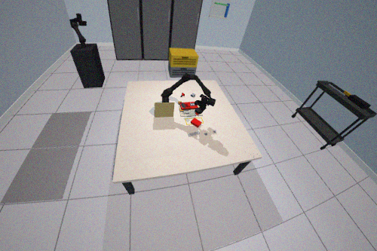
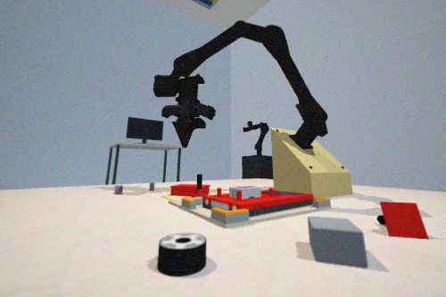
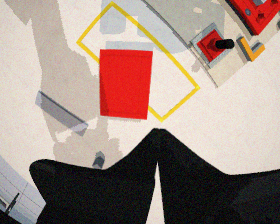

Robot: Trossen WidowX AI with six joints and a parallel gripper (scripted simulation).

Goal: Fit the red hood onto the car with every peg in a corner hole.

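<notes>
The red hood lies 120 mm below my gripper tip, 40 mm behind it and 20 mm to the right of it. Round my gripper tip: jig: 210 mm to the left, 120 mm below, 30 mm behind; grey engine block: 240 mm to the left, 110 mm below; black wheel: 360 mm to the left, 190 mm ahead, 120 mm below.
</notes>
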